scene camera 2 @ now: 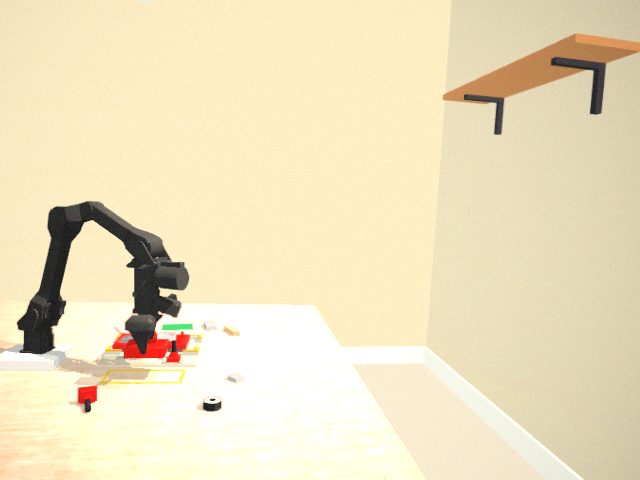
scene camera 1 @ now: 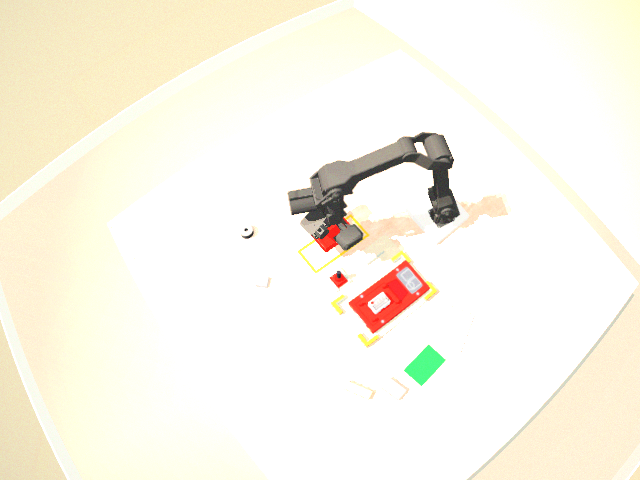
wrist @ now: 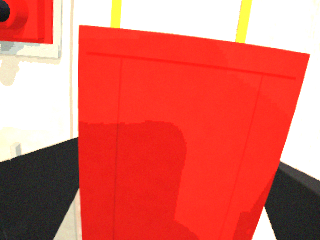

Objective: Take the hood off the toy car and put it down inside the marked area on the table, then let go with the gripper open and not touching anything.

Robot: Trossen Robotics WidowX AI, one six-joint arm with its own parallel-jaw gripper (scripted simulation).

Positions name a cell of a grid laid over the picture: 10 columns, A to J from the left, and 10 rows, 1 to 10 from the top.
Labels:
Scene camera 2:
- my gripper: C8
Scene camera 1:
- my gripper: F5
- green patch: G8
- red toy car body: G6
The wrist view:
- my gripper: F7
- red hood: F6, held by my gripper

